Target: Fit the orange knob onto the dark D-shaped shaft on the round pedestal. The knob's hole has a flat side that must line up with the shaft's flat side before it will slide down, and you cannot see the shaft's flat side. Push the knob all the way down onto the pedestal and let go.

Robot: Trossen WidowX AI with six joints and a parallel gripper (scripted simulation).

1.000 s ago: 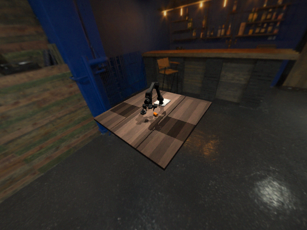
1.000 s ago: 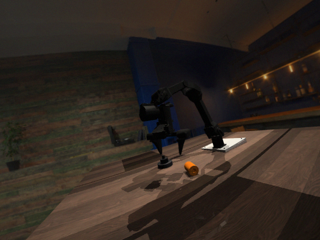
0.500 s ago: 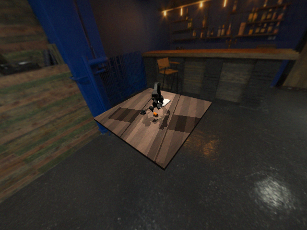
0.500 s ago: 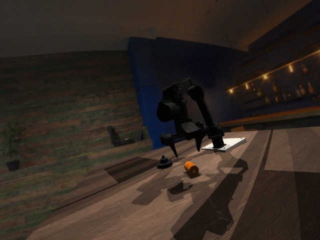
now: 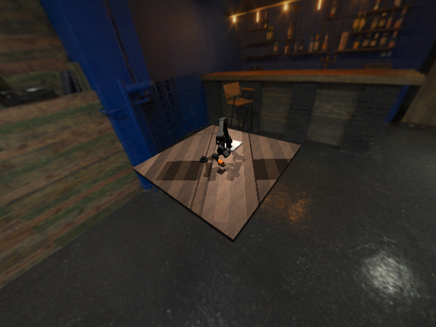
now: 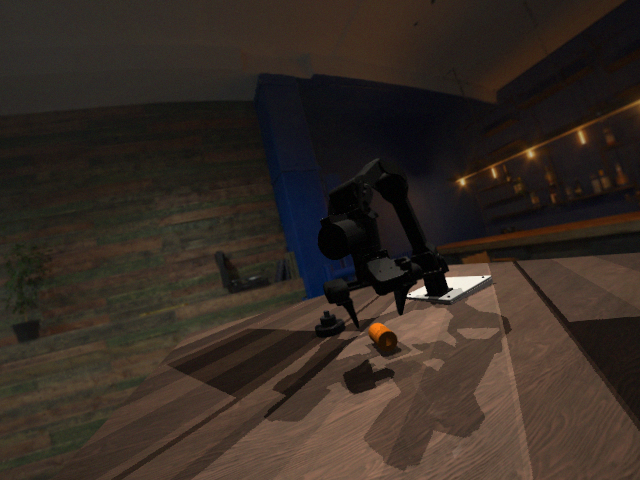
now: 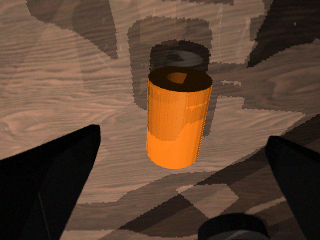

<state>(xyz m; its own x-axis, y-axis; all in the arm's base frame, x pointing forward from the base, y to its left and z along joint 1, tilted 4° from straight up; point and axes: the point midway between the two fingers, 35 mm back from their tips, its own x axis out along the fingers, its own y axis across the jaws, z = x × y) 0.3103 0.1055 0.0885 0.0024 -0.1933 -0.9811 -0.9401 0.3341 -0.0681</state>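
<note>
Right now my gripper tip is 1 cm past the orange knob, 1 cm to the left of it and 4 cm above it. From my gripper tip the other things lie so: dark round pedestal 2 cm ahead, 21 cm to the right, 3 cm below.
</note>
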